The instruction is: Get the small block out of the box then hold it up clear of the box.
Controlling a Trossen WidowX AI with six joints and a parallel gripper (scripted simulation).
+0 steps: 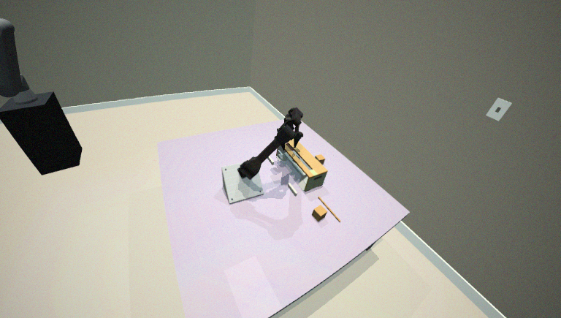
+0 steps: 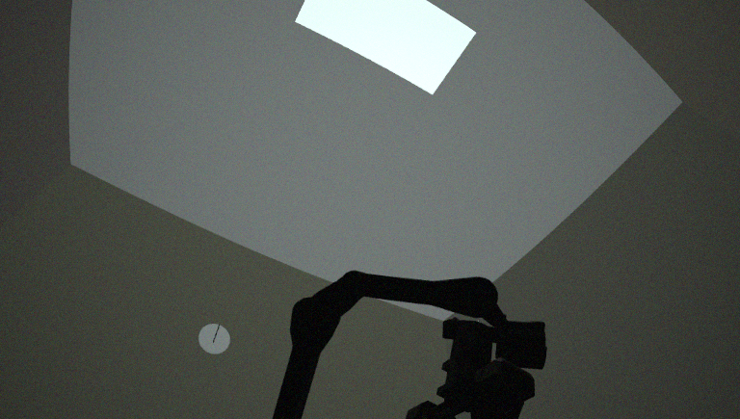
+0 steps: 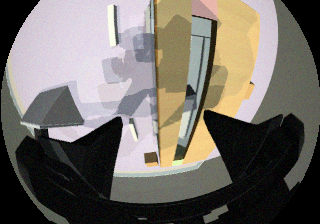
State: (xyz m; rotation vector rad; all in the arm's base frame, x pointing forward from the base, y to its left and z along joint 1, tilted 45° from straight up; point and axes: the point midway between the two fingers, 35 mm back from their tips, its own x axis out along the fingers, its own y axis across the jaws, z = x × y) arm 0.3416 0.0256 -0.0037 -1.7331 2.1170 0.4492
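My gripper tip is 20 mm short of the wooden box, 60 mm to the left of it and 100 mm above it. Round my gripper tip: thin wooden stick: 410 mm to the right, 160 mm below.
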